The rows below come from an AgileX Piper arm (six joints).
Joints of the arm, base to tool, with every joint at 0 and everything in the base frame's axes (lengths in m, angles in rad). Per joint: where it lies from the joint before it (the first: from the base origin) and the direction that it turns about. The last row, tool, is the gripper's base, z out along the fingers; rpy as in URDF.
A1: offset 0 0 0.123 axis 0 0 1
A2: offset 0 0 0 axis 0 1 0
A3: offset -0.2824 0 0.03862 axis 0 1 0
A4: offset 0.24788 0 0.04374 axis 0.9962 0 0.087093
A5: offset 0 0 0 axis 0 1 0
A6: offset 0.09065 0 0.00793 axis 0.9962 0 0.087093
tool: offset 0 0 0 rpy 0 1.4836 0
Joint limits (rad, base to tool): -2.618..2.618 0..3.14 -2.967..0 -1.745..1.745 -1.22..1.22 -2.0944..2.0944
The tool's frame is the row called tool.
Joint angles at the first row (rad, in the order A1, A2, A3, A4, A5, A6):
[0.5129, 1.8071, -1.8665, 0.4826, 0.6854, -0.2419]
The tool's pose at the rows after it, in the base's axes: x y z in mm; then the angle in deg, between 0 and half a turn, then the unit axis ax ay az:
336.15 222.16 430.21 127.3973 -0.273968 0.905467 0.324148
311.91 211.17 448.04 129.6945 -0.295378 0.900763 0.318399
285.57 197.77 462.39 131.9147 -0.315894 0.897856 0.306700
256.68 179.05 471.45 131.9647 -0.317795 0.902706 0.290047
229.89 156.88 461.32 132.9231 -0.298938 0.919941 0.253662
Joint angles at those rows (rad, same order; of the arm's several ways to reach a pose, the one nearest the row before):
[0.5120, 1.7383, -1.8666, 0.4826, 0.7565, -0.2420]
[0.5120, 1.6715, -1.8666, 0.4682, 0.8662, -0.2351]
[0.5120, 1.5960, -1.8498, 0.4481, 0.9693, -0.2310]
[0.5120, 1.4874, -1.7733, 0.4055, 1.0068, -0.2089]
[0.5120, 1.3594, -1.6204, 0.3190, 1.0080, -0.1547]

